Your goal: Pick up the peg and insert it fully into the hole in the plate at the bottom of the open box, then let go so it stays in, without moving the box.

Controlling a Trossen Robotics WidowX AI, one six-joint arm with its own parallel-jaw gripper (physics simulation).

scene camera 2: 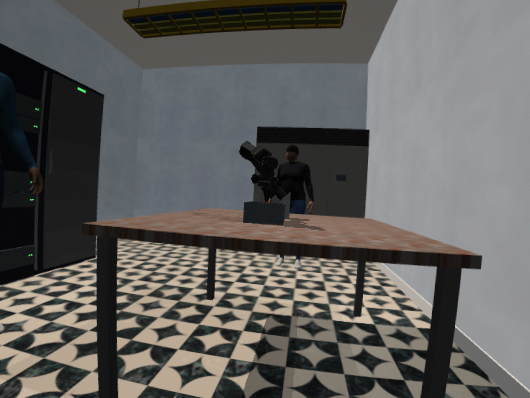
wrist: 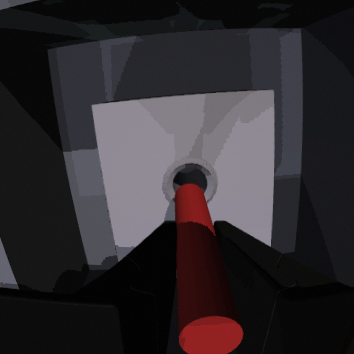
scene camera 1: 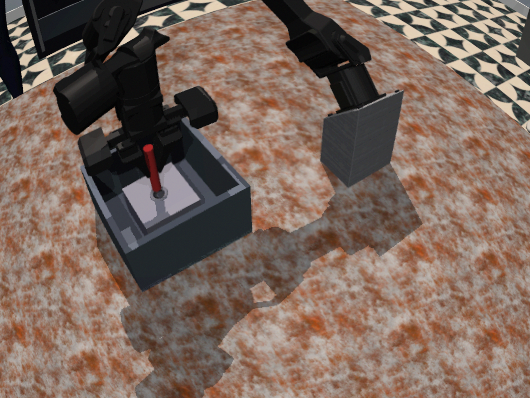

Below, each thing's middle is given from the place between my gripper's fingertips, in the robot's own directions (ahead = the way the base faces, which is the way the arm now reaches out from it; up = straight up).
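There is the dark grey box (scene camera 1: 224,216), and it sits 60 mm below my hand.
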